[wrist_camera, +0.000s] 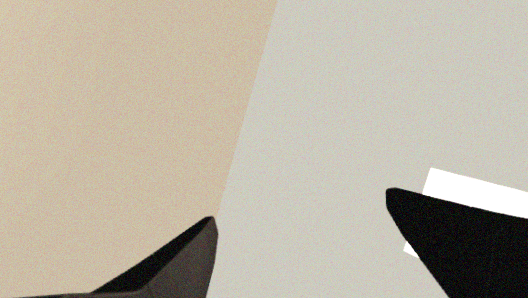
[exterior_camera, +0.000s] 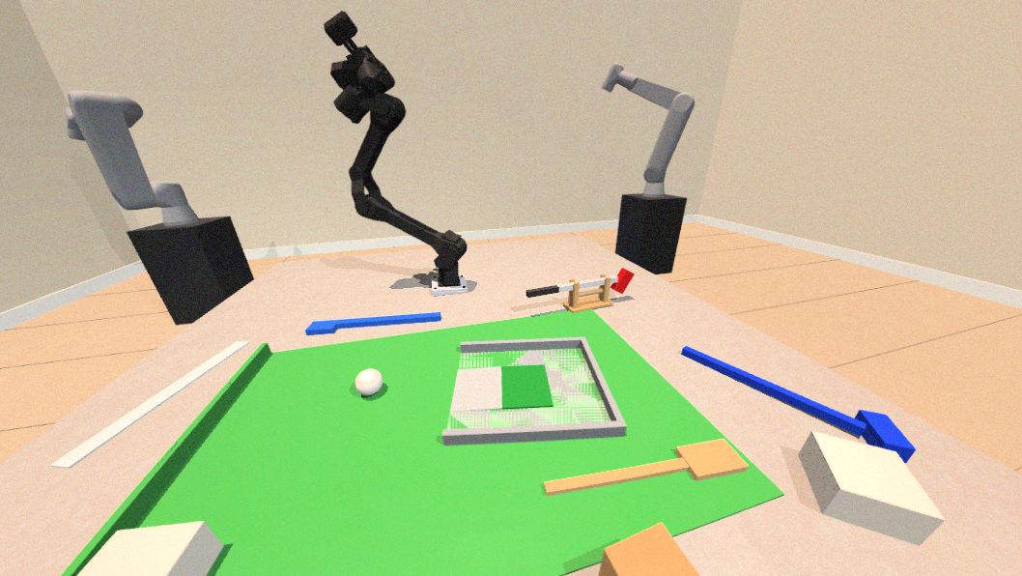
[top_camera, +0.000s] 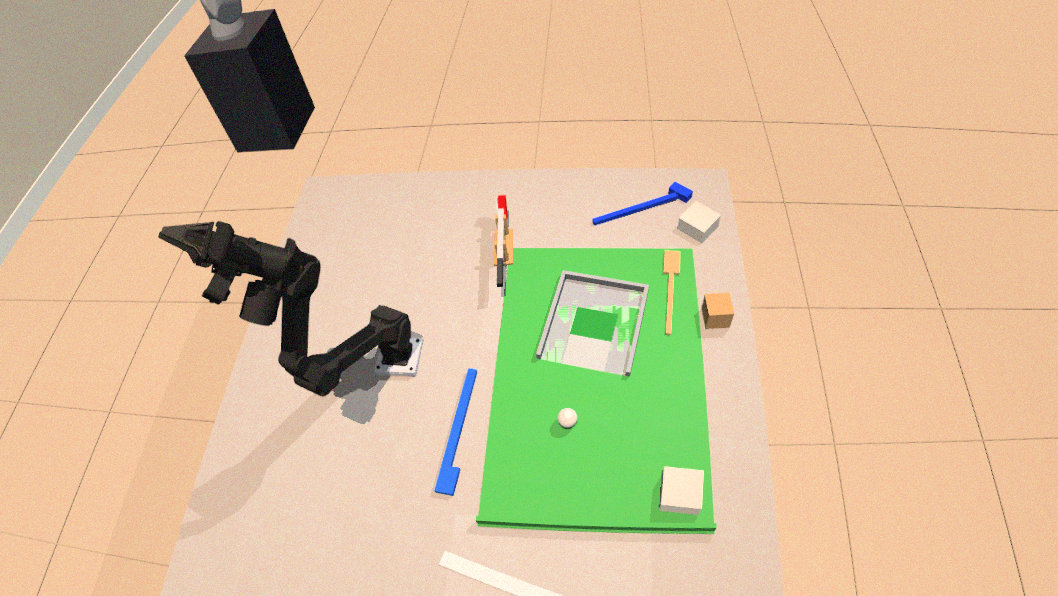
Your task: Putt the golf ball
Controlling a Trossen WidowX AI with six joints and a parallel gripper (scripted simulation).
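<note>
Now: the red putter 60 cm below my gripper tip, 50 cm to the left of it and 39 cm ahead of it. Also, from my gripper tip: wooden gate: 62 cm below, 52 cm to the left, 40 cm ahead; then white golf ball: 63 cm below, 60 cm ahead, 3 cm to the left; then white strip: 66 cm below, 51 cm ahead, 33 cm to the right.
</note>
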